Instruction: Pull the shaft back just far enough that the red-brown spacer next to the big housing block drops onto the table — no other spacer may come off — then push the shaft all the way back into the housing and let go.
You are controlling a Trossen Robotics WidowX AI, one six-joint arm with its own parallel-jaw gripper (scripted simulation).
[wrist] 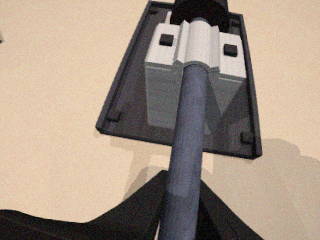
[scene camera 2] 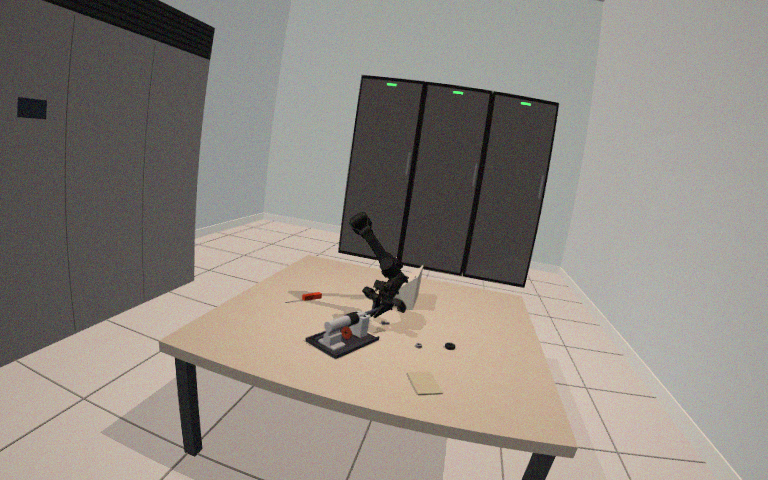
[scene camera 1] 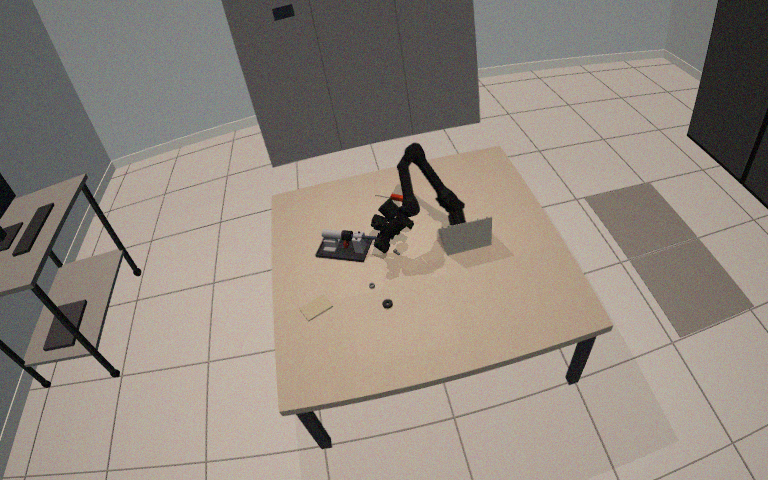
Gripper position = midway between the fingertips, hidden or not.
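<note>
Through scene camera 2 I see my gripper [scene camera 2: 372, 317], and in the wrist view I see my gripper [wrist: 178, 179] as well.
</note>
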